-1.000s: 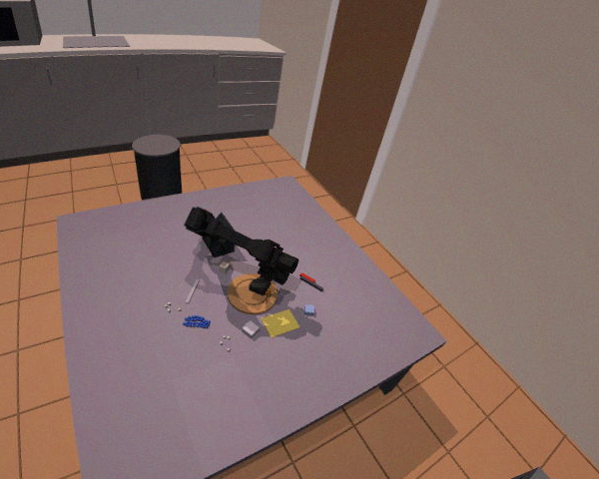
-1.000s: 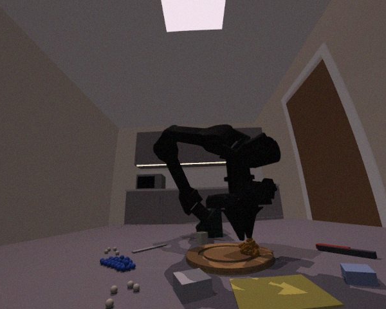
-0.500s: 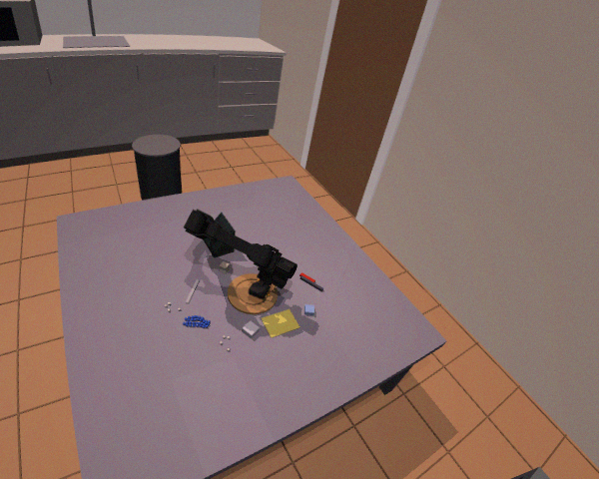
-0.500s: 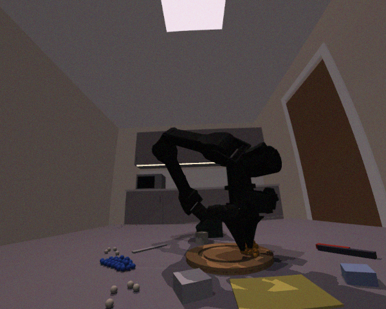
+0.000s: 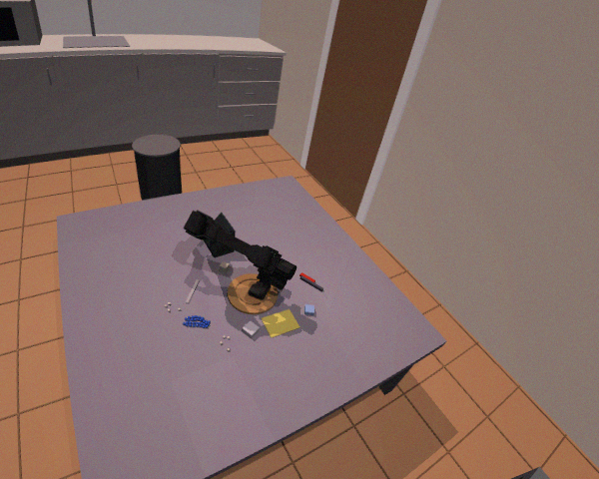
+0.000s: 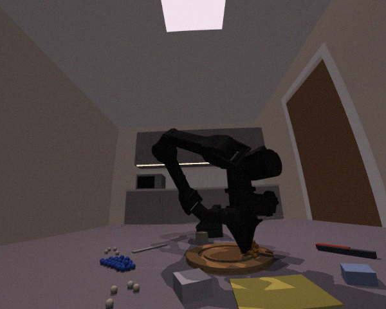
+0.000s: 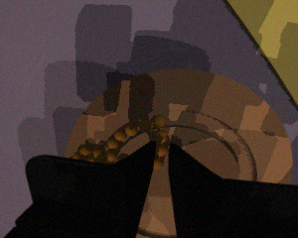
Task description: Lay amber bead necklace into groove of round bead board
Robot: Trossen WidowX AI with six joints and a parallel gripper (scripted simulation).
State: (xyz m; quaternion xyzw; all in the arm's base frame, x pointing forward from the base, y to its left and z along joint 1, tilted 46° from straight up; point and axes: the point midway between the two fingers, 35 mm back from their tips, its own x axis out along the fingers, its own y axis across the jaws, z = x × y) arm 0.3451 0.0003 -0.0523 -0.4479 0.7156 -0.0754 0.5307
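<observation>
The round wooden bead board lies 3 cm to the right of my gripper tip, 3 cm behind it and 1 cm below it. Also, from my gripper tip: blue block: 15 cm ahead, 12 cm to the left, 1 cm below; grey block: 13 cm to the right, 12 cm ahead; yellow pad: 14 cm ahead, 1 cm to the right, 1 cm below.
</observation>
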